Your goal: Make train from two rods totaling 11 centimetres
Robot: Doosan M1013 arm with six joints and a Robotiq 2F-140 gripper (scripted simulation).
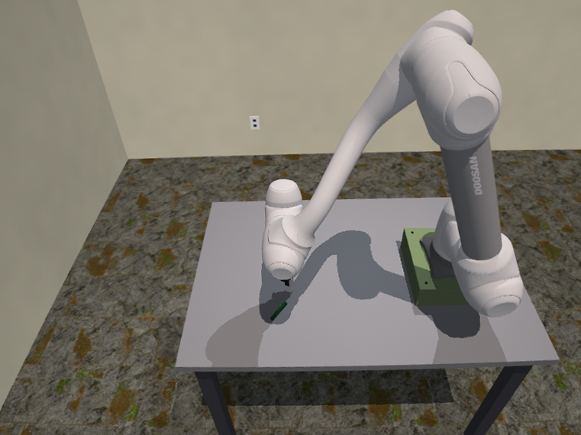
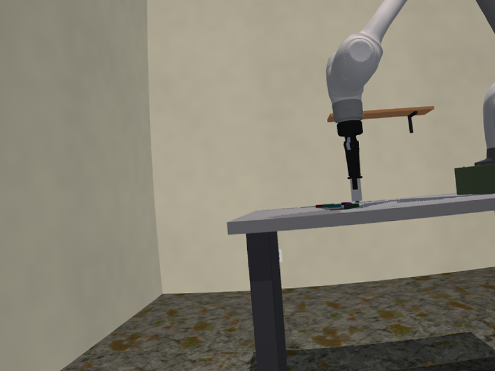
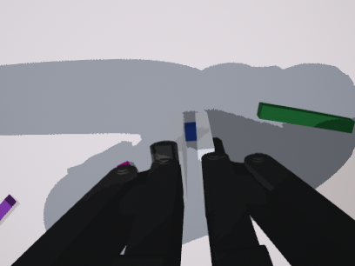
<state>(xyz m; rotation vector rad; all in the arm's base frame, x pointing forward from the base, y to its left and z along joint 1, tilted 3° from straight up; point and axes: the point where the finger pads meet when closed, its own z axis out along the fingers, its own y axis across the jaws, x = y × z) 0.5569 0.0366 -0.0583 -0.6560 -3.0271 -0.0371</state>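
Right now the turquoise rod is 110 mm to the right of my hand, 60 mm ahead of it and 40 mm below it. Also, from my hand: magenta rod (60 mm to the right, 40 mm below, 10 mm ahead); green rod (80 mm to the left, 40 mm below, 40 mm ahead); blue rod (30 mm below).
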